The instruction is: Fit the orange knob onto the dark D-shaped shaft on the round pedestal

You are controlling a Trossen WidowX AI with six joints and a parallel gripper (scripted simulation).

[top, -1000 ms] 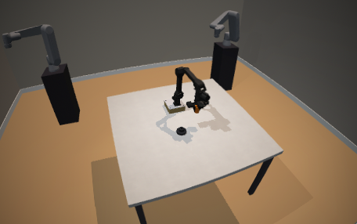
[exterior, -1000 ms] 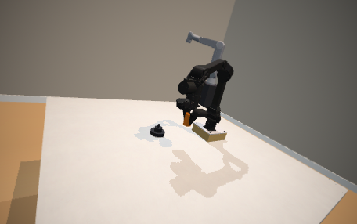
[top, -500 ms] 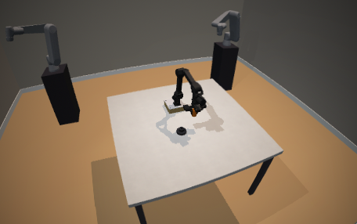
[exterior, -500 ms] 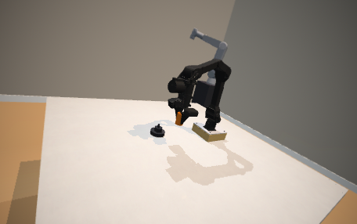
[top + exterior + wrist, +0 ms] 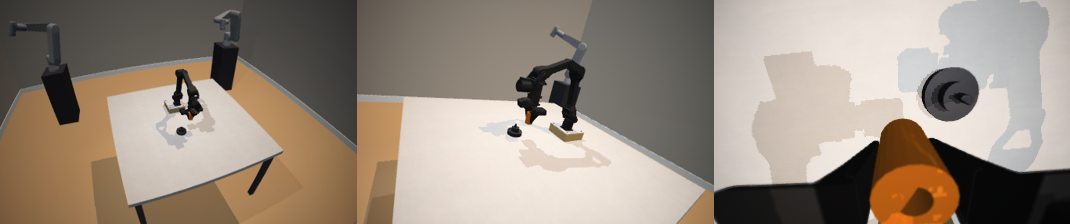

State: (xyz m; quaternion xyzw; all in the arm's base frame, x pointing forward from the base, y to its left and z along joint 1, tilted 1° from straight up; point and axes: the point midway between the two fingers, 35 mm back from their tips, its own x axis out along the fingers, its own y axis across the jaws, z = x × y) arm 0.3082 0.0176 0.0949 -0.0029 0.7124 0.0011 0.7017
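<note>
Now: gripper tip 9 cm above the dark shaft, 8 cm to the left of it and 2 cm short of it. Round my gripper tip: orange knob: 2 cm above.
</note>
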